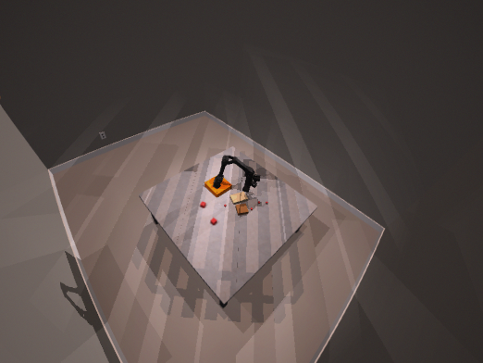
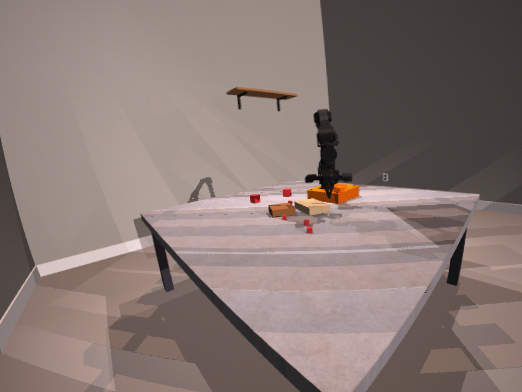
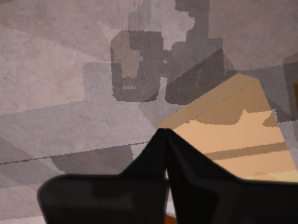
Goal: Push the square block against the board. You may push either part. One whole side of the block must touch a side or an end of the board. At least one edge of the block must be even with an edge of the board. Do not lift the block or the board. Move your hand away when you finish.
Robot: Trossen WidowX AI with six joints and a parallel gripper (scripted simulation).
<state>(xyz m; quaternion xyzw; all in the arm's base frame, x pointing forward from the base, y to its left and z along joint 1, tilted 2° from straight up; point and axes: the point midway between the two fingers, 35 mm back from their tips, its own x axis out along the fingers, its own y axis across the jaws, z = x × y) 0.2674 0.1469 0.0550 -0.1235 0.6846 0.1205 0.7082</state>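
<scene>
My gripper tip is now 2 cm past the board, 10 cm to the left of it and 5 cm above it. From my gripper tip the other things lie so: square block (8 cm ahead, 19 cm to the right, 5 cm below).
</scene>
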